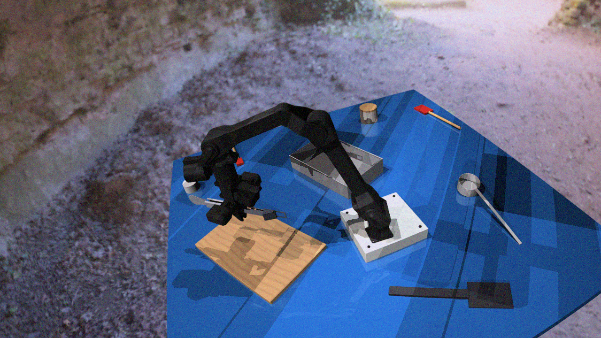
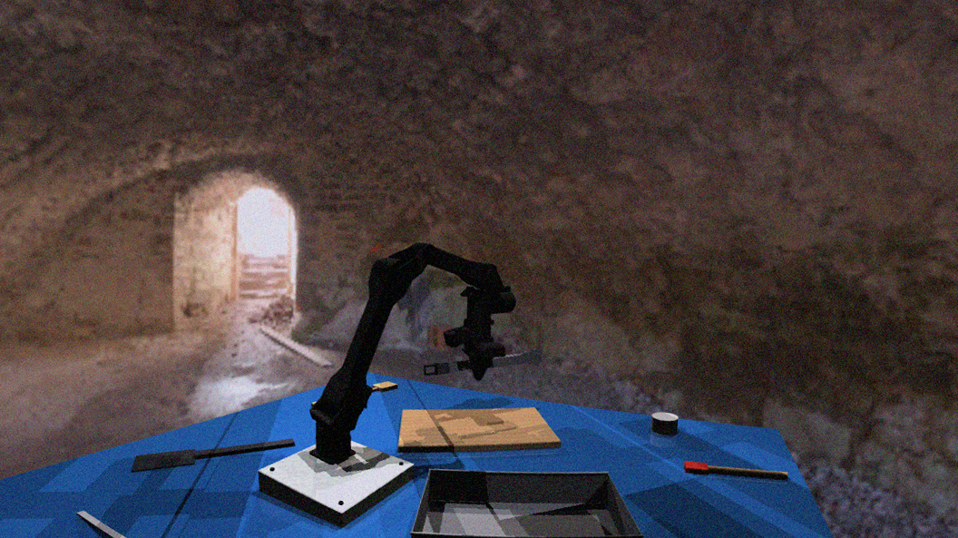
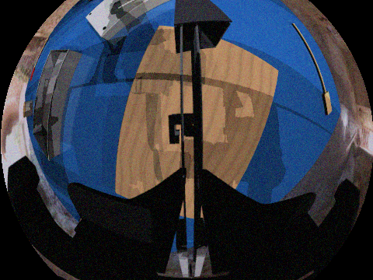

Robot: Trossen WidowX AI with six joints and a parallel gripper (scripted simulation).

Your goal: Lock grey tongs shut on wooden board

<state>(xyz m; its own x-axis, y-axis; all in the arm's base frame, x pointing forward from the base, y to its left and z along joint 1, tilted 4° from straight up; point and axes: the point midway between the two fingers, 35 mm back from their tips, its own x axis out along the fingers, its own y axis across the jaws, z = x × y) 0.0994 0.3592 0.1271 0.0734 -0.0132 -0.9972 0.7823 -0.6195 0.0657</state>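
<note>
Right now my gripper tip is 12 cm above the wooden board. From my gripper tip the other things lie so: white cylinder (41 cm ahead, 23 cm to the left, 11 cm below); black spatula (36 cm behind, 49 cm to the right, 13 cm below); roasting tin (28 cm ahead, 34 cm to the right, 10 cm below).
</note>
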